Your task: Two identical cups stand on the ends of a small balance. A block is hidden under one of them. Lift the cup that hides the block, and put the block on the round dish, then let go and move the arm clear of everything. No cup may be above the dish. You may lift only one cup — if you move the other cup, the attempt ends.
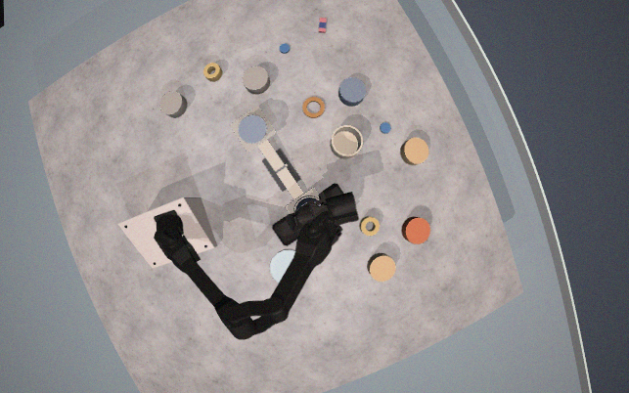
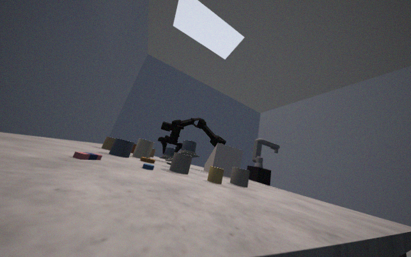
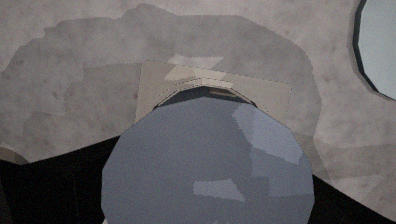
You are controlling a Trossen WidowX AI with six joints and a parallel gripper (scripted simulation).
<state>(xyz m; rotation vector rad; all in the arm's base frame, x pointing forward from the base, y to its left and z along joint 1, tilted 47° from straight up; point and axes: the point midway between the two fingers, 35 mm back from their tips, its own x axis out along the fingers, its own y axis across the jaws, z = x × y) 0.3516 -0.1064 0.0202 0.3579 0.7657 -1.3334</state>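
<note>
Right now my gripper tip is 120 mm to the left of the pale blue round dish, 100 mm past it and 40 mm above it. Also, from my gripper tip: green block: 10 mm below; balance beam: 130 mm to the left, 40 mm behind, 10 mm below; beige cup: 150 mm to the left, 140 mm ahead.
</note>
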